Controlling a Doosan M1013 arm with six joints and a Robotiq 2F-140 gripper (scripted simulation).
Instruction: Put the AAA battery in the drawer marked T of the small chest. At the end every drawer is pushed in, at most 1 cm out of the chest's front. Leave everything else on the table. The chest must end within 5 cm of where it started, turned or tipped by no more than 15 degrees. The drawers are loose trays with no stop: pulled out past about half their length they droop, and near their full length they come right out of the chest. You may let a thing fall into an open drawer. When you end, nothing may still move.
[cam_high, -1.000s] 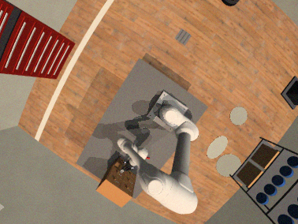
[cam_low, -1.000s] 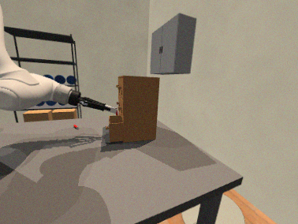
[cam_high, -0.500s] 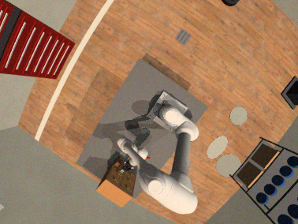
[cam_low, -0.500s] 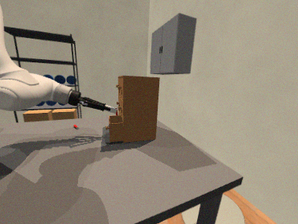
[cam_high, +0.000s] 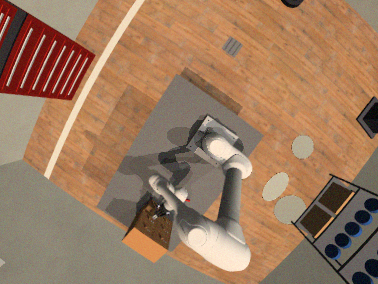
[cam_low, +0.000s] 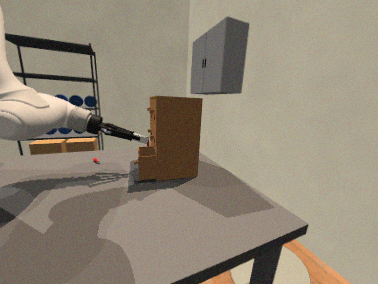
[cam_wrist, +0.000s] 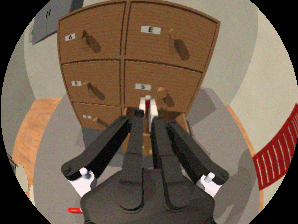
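My hand is 12 cm above the drawer, 7 cm short of it and 2 cm to the left of it. Also, from my hand: red AAA battery: 3 cm ahead, 1 cm below.
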